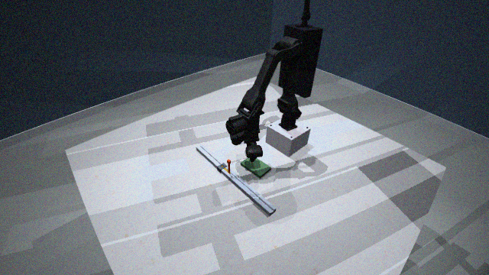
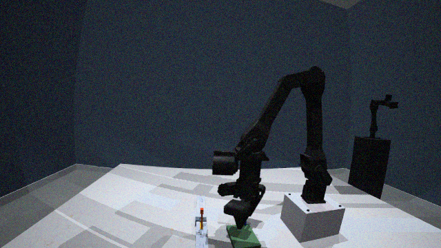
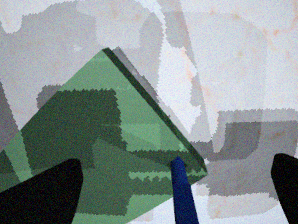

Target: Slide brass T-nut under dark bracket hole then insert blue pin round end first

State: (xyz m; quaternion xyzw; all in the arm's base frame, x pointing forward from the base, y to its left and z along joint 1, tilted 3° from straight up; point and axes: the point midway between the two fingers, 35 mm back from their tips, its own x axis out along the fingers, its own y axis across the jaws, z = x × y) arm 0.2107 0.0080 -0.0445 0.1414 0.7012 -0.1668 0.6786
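My gripper tip is right at the blue pin. The rest, counted from my gripper tip: green tray (3 cm to the left, 2 cm below); then brass T-nut (13 cm ahead, 1 cm to the left, 2 cm above); then aluminum rail (13 cm ahead, 1 cm to the left, 1 cm below).
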